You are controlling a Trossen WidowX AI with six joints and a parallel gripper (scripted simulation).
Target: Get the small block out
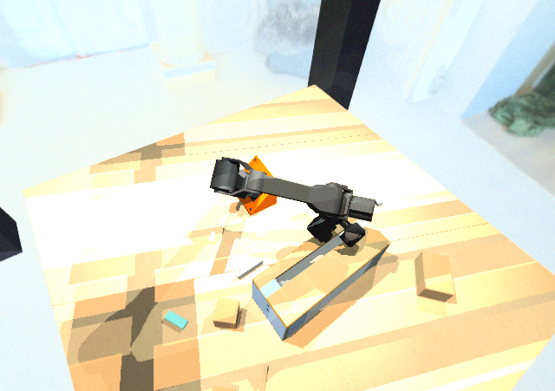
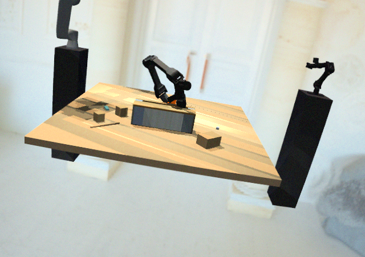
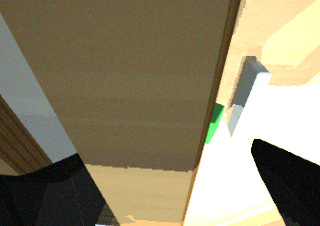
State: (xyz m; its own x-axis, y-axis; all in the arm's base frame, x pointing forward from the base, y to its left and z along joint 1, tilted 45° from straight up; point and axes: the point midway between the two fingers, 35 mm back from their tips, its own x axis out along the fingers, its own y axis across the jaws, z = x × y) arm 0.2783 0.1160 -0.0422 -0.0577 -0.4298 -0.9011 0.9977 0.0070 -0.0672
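Now: gripper tip 6 cm above the small green block, 4 cm to the right of it and 2 cm past it. Also, from my gripper tip: cyan piece: 52 cm to the right, 8 cm below, 4 cm behind; box: 13 cm to the right, 4 cm ahead, 2 cm below; small grey bit: 25 cm to the left, 8 cm below, 2 cm behind.
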